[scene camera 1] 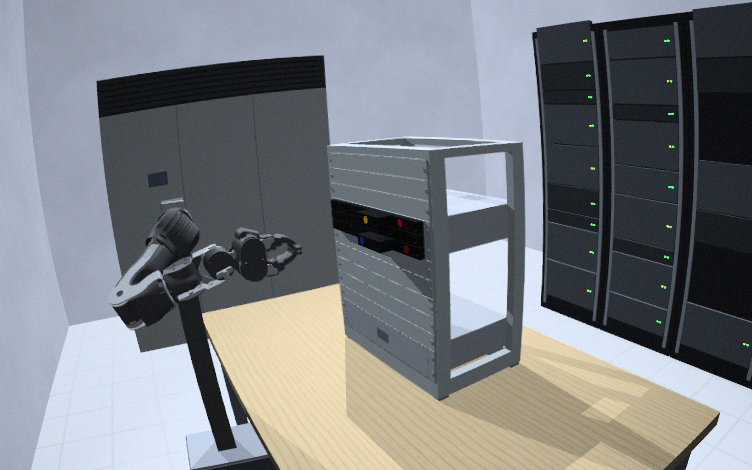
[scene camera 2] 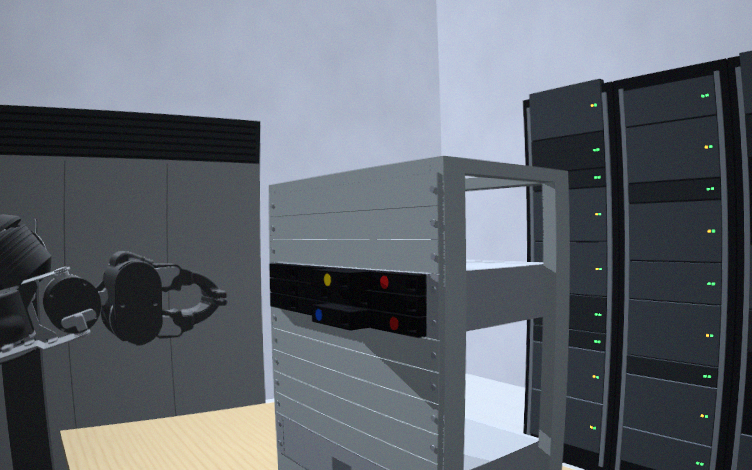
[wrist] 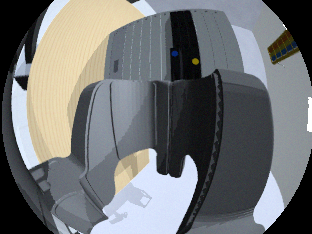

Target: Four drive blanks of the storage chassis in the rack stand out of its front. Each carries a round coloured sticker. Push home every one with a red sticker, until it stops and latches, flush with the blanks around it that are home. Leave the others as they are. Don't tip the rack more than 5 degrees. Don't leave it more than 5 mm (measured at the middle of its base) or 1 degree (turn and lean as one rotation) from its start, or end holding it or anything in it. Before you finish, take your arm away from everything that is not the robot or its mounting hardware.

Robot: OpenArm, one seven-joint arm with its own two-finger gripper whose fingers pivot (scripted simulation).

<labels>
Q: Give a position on an arm post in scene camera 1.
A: At 190, 311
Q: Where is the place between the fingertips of my gripper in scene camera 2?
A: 218, 296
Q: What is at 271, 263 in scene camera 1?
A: My gripper.
</labels>
